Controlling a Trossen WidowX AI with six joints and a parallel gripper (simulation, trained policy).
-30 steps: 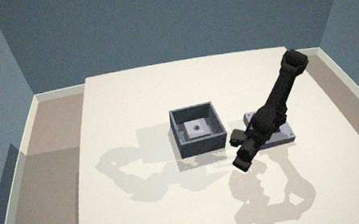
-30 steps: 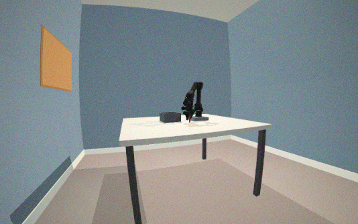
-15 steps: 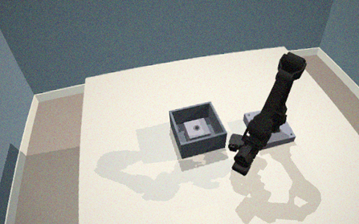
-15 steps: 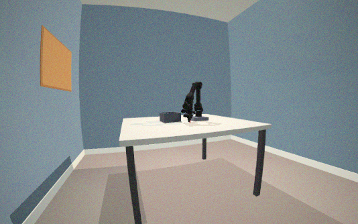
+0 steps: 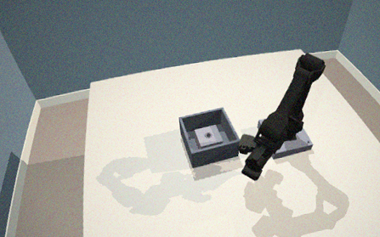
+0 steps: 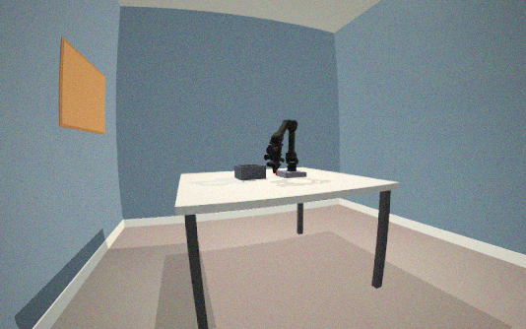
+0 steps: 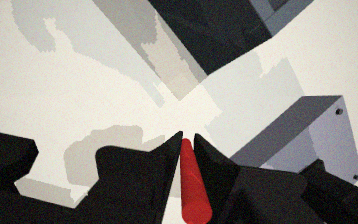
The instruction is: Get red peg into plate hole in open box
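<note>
Now: gripper tip 15 cm short of the plate and 15 cm to the left of it. From my gripper tip the other things lie so: red peg: 1 cm behind, 1 cm to the left, 3 cm above; box: 15 cm ahead, 15 cm to the right, 2 cm below.
</note>
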